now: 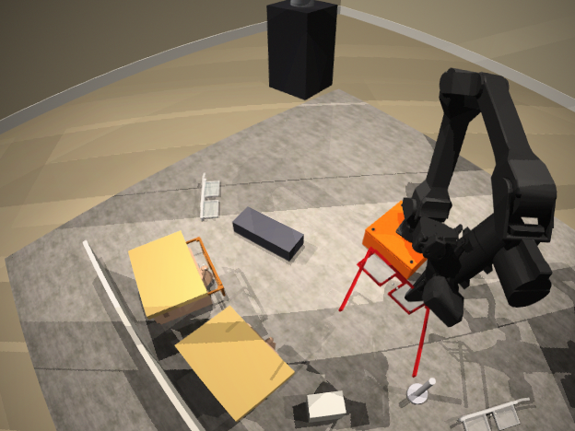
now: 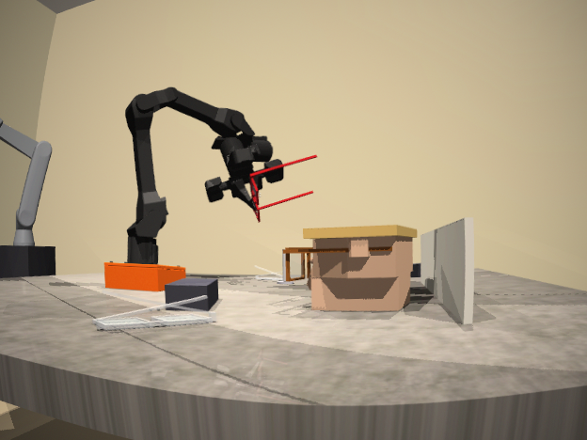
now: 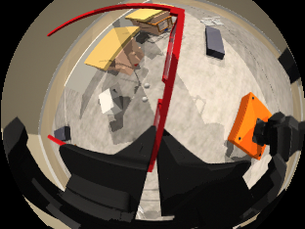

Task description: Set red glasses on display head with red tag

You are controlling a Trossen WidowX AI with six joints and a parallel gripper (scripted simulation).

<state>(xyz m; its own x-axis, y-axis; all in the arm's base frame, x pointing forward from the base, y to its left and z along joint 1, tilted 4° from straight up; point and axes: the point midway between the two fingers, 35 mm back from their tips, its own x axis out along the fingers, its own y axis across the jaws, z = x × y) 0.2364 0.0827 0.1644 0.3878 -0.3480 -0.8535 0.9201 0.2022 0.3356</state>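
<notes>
Right now my gripper tip is 180 mm short of the small white box, 150 mm above it and 10 mm to the left of it. Round my gripper tip: white wall strip: 330 mm ahead, 300 mm to the right, 120 mm below; display head: 380 mm to the right, 170 mm ahead, 120 mm below; stand: 150 mm below, 120 mm to the left, 60 mm ahead.
</notes>
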